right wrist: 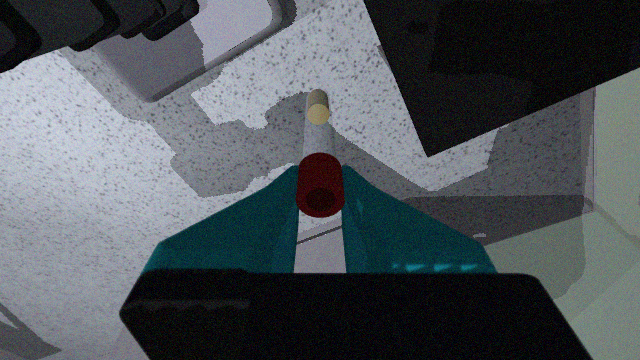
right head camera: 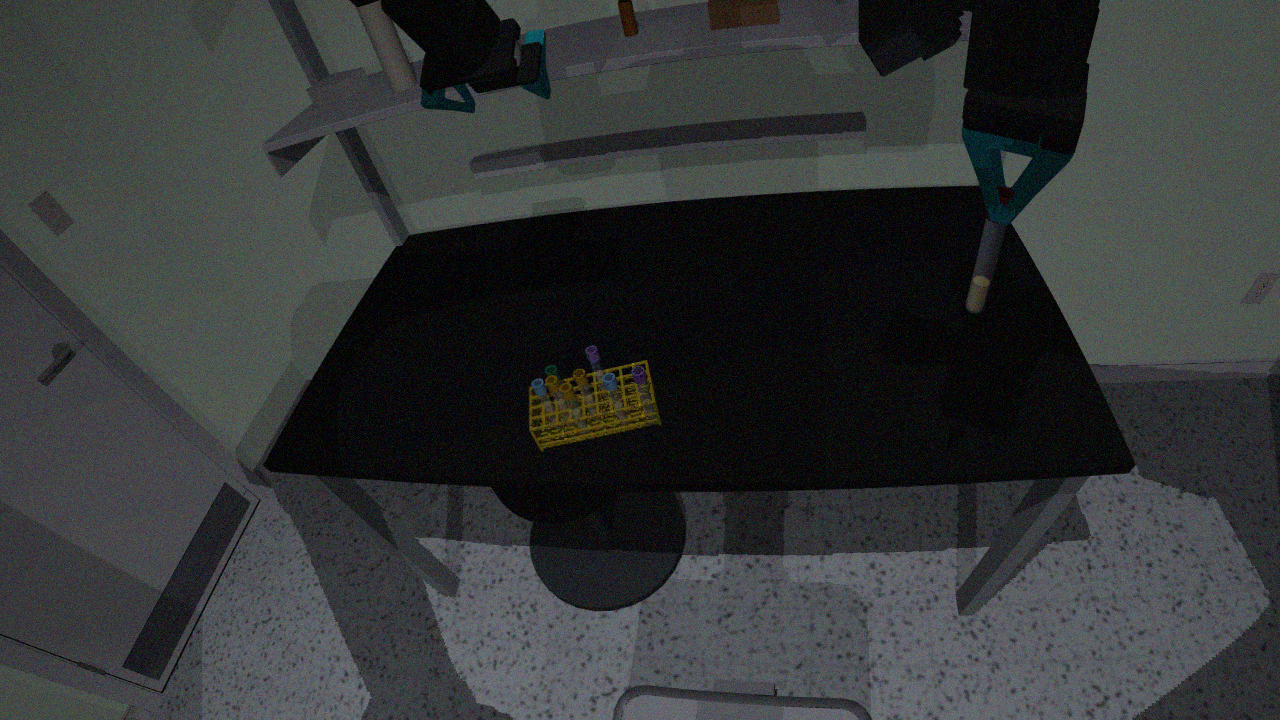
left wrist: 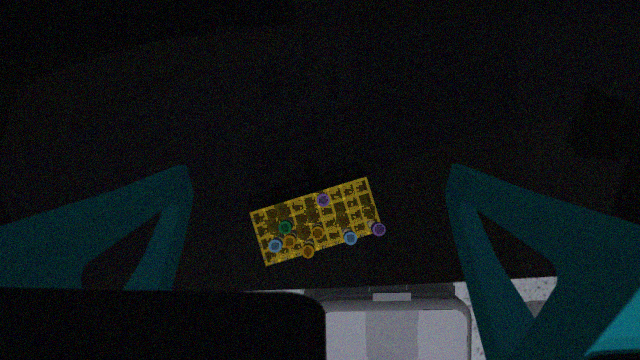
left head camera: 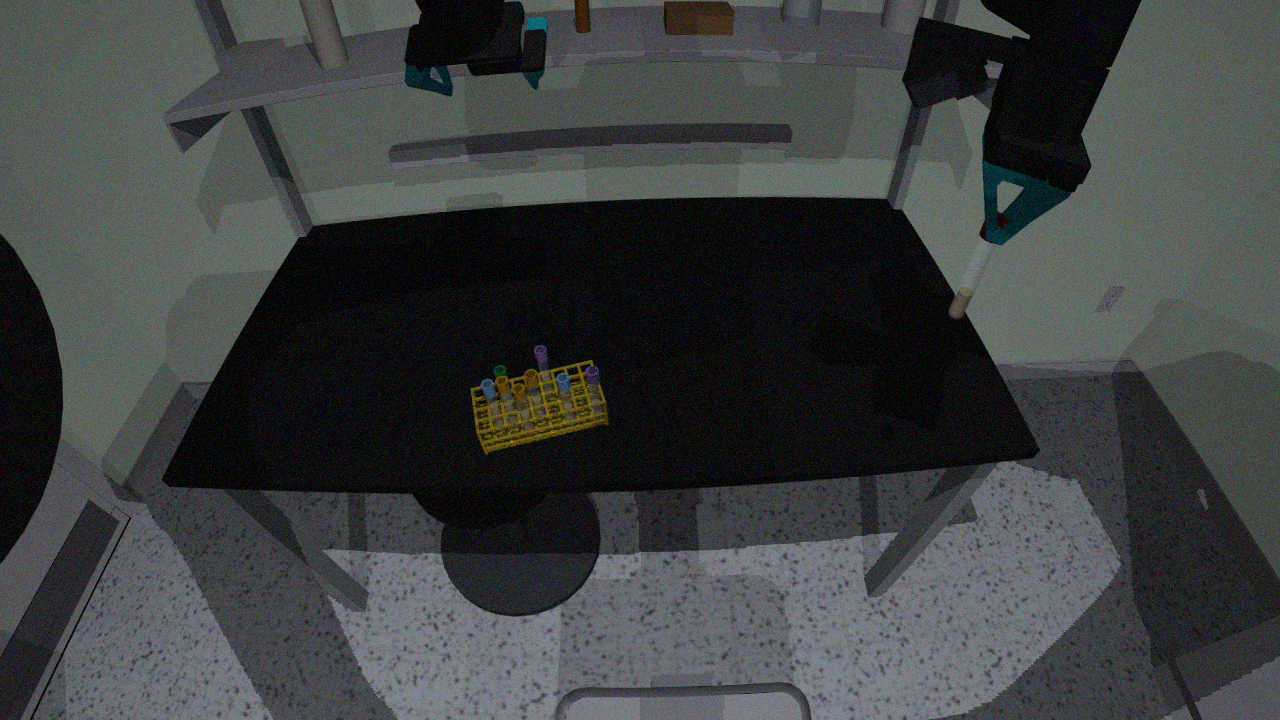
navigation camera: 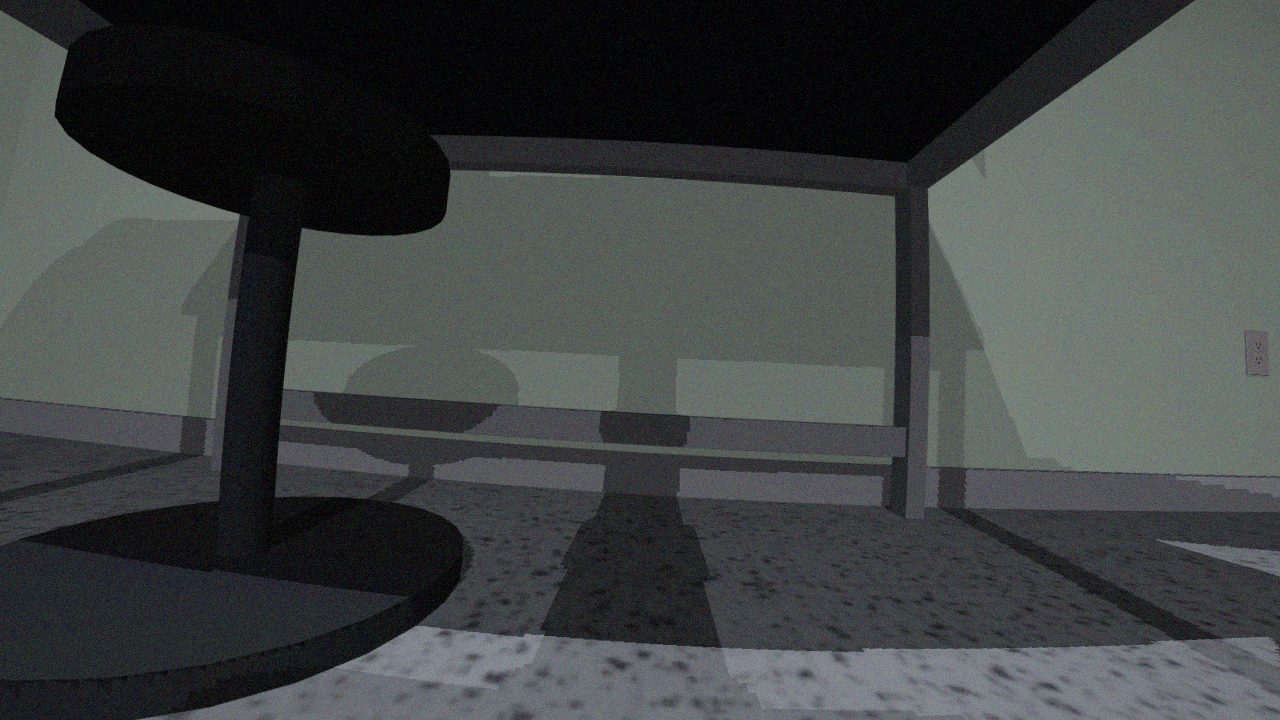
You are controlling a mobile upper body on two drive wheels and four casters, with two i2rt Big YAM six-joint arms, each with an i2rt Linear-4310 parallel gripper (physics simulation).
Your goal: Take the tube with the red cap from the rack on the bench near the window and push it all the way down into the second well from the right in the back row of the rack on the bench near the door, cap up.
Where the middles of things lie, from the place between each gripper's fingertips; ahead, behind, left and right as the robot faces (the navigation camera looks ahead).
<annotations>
My right hand is 46 cm to the right of the yellow tube rack (left head camera: 491, 439), 46 cm above it and 19 cm short of it.
The yellow tube rack is 60 mm behind my left hand, 10 mm to the left of it and 480 mm below it.
</annotations>
